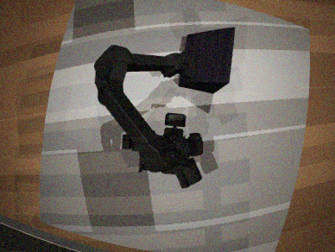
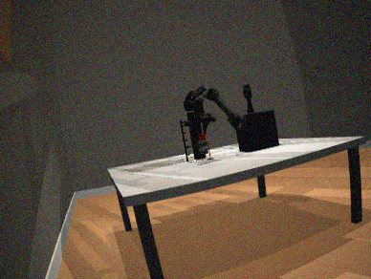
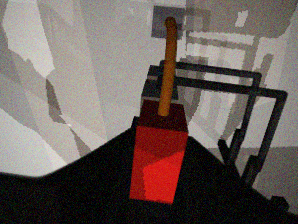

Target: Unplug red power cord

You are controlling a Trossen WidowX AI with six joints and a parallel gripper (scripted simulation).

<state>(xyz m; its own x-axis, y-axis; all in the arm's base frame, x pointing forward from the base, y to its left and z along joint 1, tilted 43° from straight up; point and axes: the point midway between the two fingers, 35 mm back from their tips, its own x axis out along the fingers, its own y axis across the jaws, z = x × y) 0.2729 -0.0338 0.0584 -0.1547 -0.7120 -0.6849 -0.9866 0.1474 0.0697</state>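
The red plug is 3 cm to the right of my gripper tip. From my gripper tip the other things lie so: grey square (5 cm to the left, 14 cm below).
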